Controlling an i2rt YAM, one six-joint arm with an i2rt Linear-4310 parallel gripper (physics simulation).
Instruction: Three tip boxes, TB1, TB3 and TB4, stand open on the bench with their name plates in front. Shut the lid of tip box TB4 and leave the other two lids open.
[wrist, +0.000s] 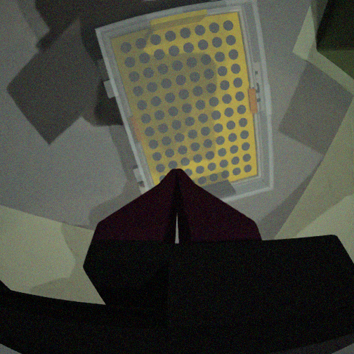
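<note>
Looking at the scene, I see a grey mat (74, 164), and my gripper (176, 177) is visible to me as well.
</note>
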